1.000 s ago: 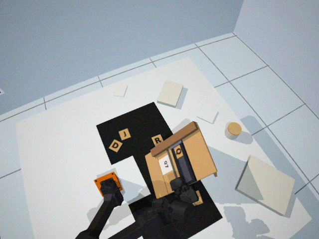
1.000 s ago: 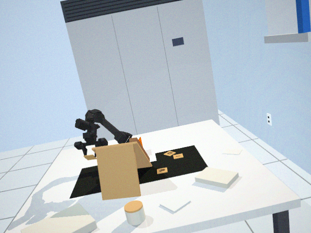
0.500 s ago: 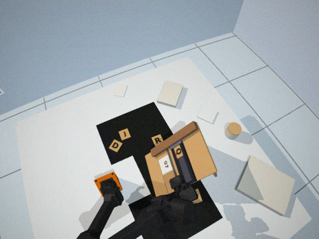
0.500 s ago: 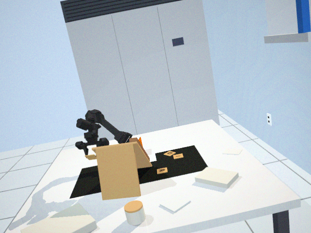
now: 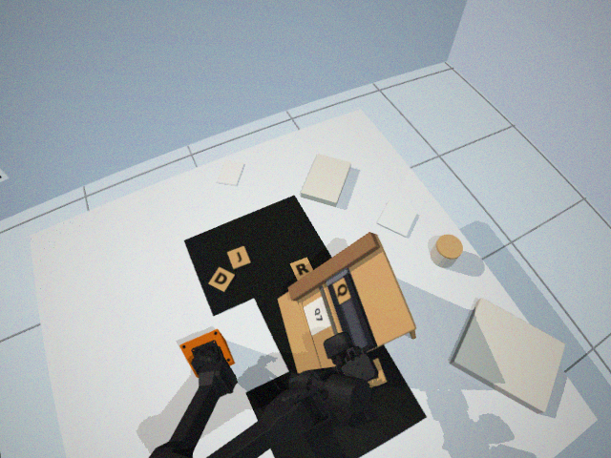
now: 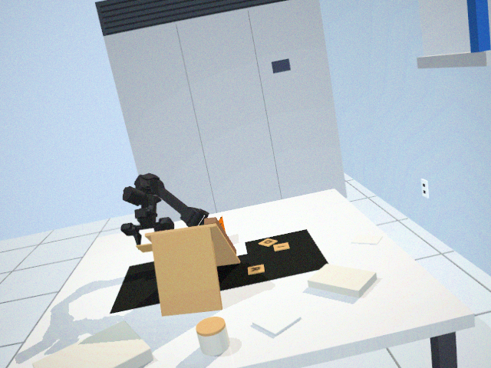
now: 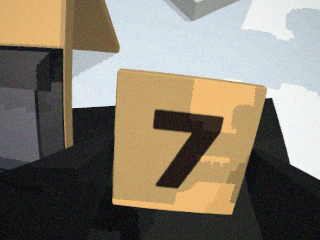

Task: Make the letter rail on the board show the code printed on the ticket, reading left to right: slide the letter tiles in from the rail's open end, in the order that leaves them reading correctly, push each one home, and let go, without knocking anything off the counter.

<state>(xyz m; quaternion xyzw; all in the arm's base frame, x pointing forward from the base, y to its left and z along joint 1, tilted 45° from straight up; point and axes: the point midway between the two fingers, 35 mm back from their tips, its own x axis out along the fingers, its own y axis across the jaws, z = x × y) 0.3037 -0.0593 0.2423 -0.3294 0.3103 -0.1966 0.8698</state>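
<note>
My gripper tip is 190 mm to the right of the white ticket, 70 mm above it and 40 mm past it. From my gripper tip the other things lie so: pale box: 410 mm ahead, 150 mm below, 120 mm to the right; then lidded jar: 410 mm ahead, 230 mm to the left, 130 mm below; then black mat: 230 mm to the left, 160 mm below, 130 mm behind.
</note>
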